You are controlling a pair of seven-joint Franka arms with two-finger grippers.
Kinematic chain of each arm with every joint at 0, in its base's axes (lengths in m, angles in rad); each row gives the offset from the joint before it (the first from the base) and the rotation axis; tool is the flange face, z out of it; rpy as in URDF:
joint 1: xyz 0 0 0.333 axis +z
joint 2: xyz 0 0 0 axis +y
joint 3: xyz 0 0 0.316 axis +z
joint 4: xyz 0.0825 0 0 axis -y
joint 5: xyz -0.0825 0 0.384 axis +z
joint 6: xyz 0 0 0 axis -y
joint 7: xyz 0.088 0 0 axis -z
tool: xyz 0 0 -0.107 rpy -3.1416 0 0
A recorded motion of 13 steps. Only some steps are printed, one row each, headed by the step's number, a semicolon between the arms.
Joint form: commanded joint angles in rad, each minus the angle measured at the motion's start. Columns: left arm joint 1, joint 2, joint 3, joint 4, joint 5, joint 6, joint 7; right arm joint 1, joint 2, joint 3, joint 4, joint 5, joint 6, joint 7.
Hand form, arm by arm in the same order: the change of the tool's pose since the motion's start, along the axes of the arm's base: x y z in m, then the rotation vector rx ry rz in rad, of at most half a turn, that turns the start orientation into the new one. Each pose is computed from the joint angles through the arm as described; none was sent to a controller.
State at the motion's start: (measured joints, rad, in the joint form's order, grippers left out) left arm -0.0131 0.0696 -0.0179 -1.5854 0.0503 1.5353 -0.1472; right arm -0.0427 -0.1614 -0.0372 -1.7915 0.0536 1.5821 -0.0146
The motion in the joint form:
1: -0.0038 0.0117 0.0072 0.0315 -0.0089 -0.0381 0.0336; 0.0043 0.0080 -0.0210 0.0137 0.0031 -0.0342 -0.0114
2: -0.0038 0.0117 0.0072 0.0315 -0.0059 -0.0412 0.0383; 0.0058 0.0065 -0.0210 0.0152 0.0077 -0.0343 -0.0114
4: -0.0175 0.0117 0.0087 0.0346 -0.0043 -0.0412 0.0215; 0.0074 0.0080 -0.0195 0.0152 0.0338 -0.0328 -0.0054
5: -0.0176 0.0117 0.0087 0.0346 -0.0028 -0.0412 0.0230; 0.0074 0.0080 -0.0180 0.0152 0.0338 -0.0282 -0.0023
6: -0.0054 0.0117 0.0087 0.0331 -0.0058 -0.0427 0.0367; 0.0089 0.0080 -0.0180 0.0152 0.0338 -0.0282 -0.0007
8: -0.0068 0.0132 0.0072 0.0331 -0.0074 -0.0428 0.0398; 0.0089 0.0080 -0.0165 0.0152 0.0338 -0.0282 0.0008
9: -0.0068 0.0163 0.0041 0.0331 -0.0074 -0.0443 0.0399; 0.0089 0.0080 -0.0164 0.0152 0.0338 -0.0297 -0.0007
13: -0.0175 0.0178 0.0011 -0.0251 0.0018 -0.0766 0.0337; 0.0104 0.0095 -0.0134 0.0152 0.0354 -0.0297 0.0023
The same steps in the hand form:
1: 0.0004 0.0010 0.0051 -0.0121 0.0201 -0.0275; -0.0016 -0.0085 -0.0004 0.0092 0.0272 -0.0032
2: 0.0001 0.0013 0.0049 -0.0097 0.0234 -0.0322; -0.0018 -0.0072 0.0011 0.0136 0.0238 -0.0019
4: 0.0001 -0.0055 0.0063 -0.0057 0.0195 -0.0278; -0.0008 -0.0028 0.0007 0.0389 0.0220 -0.0059
5: 0.0001 -0.0053 0.0063 -0.0044 0.0195 -0.0295; -0.0003 -0.0021 0.0011 0.0381 0.0177 -0.0079
6: 0.0000 0.0013 0.0055 -0.0092 0.0232 -0.0306; -0.0002 -0.0014 0.0011 0.0380 0.0179 -0.0080
8: 0.0003 -0.0005 0.0046 -0.0113 0.0250 -0.0365; -0.0002 -0.0006 0.0011 0.0377 0.0180 -0.0080
9: 0.0008 -0.0022 0.0028 -0.0115 0.0296 -0.0396; -0.0003 -0.0005 0.0010 0.0379 0.0194 -0.0063
13: -0.0074 -0.0084 -0.0267 0.0007 0.1211 -0.0459; 0.0003 0.0020 0.0002 0.0388 0.0211 -0.0049

